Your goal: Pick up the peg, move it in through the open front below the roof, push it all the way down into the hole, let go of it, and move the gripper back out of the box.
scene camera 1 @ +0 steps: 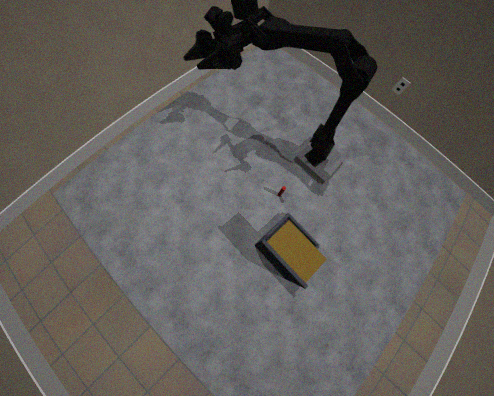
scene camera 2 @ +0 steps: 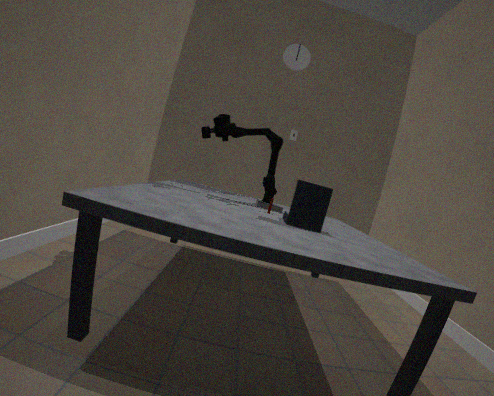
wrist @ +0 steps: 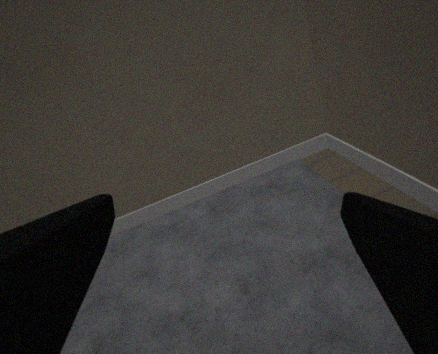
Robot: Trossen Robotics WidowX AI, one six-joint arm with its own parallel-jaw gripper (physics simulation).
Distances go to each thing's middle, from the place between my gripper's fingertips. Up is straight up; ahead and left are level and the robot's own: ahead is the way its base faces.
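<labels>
Yellow roof (scene camera 1: 298, 252): 150 mm below my hand, 60 mm ahead of it, 530 mm to the left of it. Box (scene camera 1: 262, 245): 250 mm below my hand, 20 mm ahead of it, 530 mm to the left of it.
</labels>
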